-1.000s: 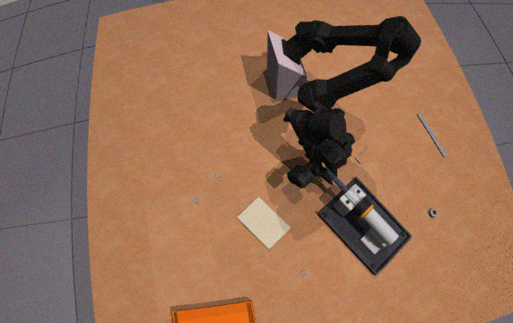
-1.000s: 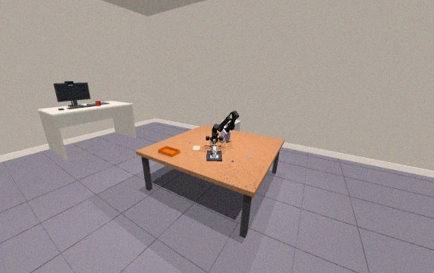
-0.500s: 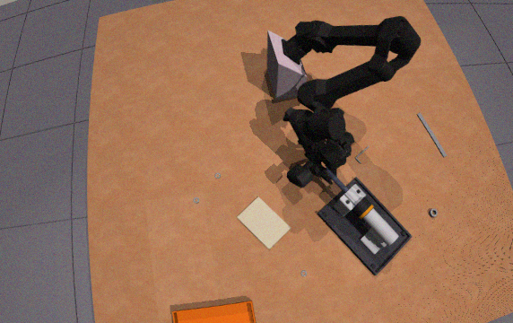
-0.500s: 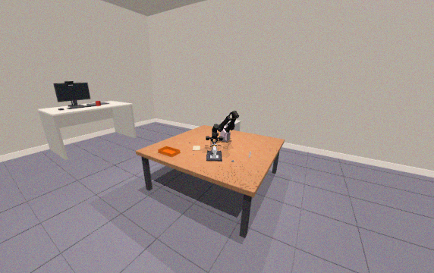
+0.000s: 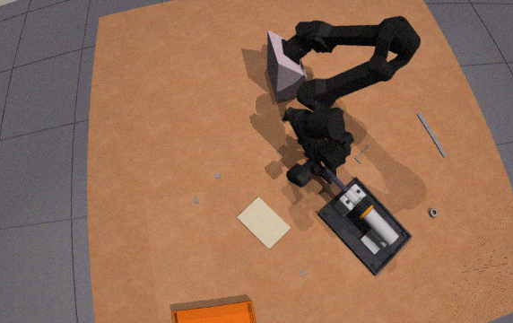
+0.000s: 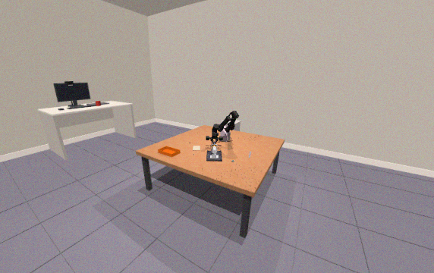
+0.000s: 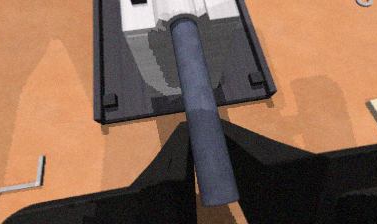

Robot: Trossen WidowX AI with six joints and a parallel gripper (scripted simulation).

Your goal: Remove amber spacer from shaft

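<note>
Right now the shaft is 40 mm ahead of my gripper tip, 30 mm to the left of it and 20 mm above it. From my gripper tip the other things lie so: amber spacer 90 mm ahead, 70 mm to the left, 20 mm above; then metal bar 360 mm to the left, 150 mm behind, 50 mm below; then cream pad 180 mm to the right, 90 mm ahead, 50 mm below.
</note>
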